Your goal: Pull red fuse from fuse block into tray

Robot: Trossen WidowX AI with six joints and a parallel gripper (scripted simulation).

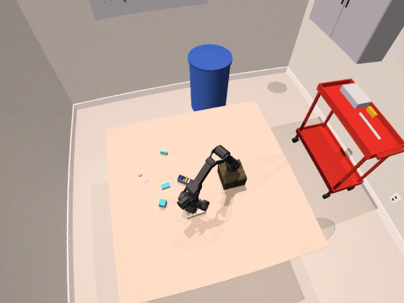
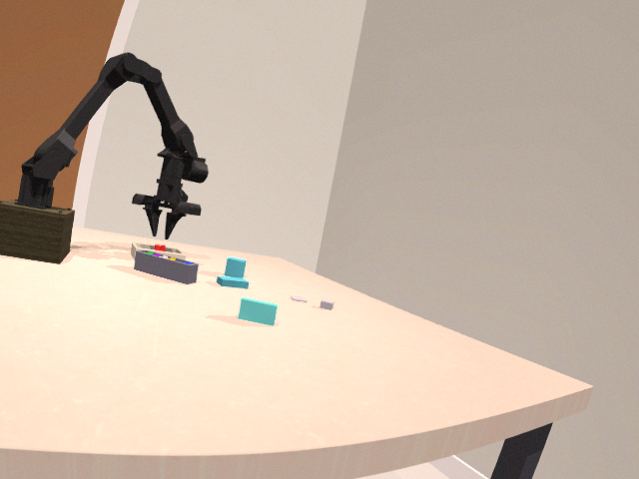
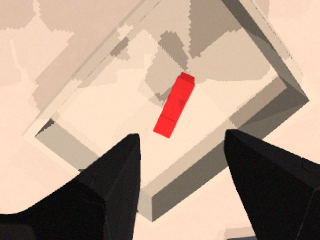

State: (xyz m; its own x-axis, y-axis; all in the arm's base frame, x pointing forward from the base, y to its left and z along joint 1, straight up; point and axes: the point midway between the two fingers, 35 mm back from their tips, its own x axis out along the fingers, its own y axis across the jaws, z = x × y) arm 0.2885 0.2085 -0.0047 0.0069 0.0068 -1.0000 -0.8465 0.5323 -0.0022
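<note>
My gripper tip is 30 mm above the red fuse and 10 mm to the right of it. Round my gripper tip: beige tray: 50 mm below.
</note>
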